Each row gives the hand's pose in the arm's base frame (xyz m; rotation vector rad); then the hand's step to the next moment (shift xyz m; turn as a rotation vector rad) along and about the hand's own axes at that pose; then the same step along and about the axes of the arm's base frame.
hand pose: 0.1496 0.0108 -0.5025 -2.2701 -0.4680 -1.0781
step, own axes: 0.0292 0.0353 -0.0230 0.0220 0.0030 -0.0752
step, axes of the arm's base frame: 0.0232 -0.0399 0.0224 -0.0290 -0.0484 0.0544
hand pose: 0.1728 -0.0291 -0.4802 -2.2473 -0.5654 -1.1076
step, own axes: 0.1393 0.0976 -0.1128 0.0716 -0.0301 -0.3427
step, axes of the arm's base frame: 0.0718 -0.1297 0.1403 -0.1740 -0.1912 0.2379
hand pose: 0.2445 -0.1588 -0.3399 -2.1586 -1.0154 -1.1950
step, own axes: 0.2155 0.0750 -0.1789 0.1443 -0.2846 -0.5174
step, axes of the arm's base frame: 0.0423 -0.0885 0.2729 -0.4382 -0.1277 0.4015
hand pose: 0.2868 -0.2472 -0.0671 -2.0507 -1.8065 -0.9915
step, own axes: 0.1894 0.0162 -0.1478 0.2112 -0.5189 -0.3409
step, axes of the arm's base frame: -0.0318 0.0593 0.2312 -0.6005 0.0770 0.2521
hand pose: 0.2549 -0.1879 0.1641 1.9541 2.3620 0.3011
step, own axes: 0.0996 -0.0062 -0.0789 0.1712 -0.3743 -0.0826
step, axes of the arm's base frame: -0.0388 0.0876 0.0837 -0.4089 0.0921 0.0234
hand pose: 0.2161 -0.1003 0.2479 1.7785 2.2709 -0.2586
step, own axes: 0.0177 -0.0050 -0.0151 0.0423 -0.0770 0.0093
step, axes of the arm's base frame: -0.0101 0.0195 0.0091 -0.0836 0.0180 -0.0224
